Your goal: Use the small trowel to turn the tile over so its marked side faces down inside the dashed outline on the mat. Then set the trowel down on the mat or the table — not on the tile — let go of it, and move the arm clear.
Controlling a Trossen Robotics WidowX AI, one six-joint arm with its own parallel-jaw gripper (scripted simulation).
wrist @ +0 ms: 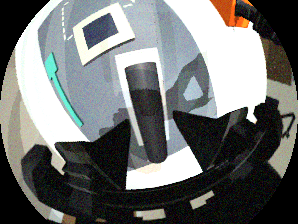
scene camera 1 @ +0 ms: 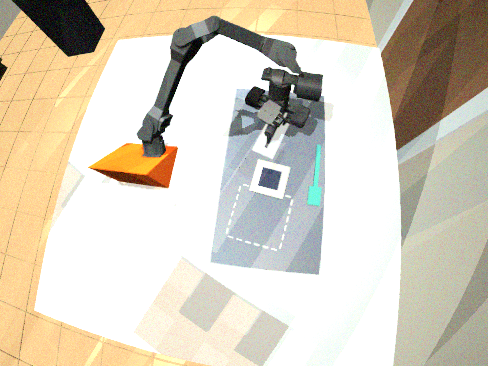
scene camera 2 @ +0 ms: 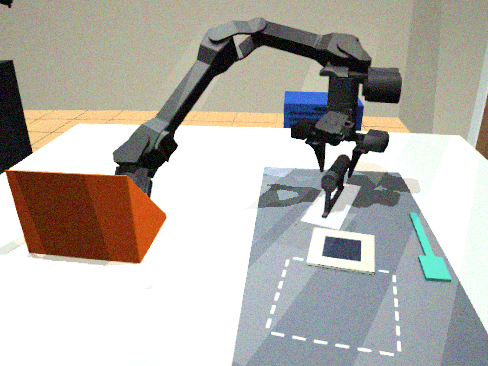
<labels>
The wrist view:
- gripper
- grey mat
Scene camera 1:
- gripper
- grey mat
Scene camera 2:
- gripper
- teal trowel
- grey mat
</labels>
